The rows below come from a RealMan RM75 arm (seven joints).
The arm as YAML. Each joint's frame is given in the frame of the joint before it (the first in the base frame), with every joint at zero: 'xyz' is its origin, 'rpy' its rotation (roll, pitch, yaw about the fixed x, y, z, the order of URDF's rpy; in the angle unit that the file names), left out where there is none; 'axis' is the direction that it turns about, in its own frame. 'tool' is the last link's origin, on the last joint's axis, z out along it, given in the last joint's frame.
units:
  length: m
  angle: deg
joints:
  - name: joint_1
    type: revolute
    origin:
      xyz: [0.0, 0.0, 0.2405]
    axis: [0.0, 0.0, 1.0]
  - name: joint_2
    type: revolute
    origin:
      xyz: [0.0, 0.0, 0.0]
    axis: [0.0, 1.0, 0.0]
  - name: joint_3
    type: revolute
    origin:
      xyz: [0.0, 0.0, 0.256]
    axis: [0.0, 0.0, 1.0]
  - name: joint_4
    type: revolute
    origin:
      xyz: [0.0, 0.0, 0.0]
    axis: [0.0, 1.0, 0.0]
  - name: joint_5
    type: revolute
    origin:
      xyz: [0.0, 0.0, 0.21]
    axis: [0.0, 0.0, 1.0]
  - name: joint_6
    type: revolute
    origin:
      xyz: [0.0, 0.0, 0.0]
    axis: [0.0, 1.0, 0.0]
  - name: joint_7
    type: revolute
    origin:
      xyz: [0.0, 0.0, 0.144]
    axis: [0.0, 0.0, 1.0]
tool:
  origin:
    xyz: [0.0, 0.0, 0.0]
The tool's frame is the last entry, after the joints.
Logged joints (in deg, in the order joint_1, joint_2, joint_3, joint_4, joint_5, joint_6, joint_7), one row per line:
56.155 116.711 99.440 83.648 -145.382 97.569 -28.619
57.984 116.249 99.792 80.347 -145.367 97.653 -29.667
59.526 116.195 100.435 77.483 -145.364 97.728 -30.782
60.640 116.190 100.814 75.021 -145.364 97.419 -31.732
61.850 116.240 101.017 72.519 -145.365 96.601 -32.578
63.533 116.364 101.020 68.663 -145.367 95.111 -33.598
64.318 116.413 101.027 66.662 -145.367 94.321 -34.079
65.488 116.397 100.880 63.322 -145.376 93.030 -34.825
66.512 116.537 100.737 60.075 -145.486 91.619 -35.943
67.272 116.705 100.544 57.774 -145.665 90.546 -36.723
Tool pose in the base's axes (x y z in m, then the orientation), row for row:
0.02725 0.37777 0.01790 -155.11 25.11 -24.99
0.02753 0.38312 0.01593 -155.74 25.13 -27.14
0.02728 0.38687 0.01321 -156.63 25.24 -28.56
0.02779 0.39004 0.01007 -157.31 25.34 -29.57
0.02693 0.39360 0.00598 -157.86 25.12 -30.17
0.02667 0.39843 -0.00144 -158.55 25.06 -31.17
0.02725 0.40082 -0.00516 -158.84 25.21 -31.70
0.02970 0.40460 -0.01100 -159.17 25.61 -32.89
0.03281 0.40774 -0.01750 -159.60 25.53 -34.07
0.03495 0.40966 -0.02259 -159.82 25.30 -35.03
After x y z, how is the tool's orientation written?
As a rotation vector, in degrees.
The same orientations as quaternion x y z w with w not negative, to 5 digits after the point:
-0.95873 0.15520 -0.15446 0.18134
-0.95826 0.15462 -0.16699 0.17303
-0.95860 0.15447 -0.17479 0.16332
-0.95883 0.15445 -0.18023 0.15593
-0.95936 0.15266 -0.18335 0.15067
-0.95961 0.15167 -0.18865 0.14335
-0.95947 0.15228 -0.19148 0.13984
-0.95858 0.15423 -0.19808 0.13452
-0.95815 0.15327 -0.20454 0.12896
-0.95768 0.15160 -0.20991 0.12569

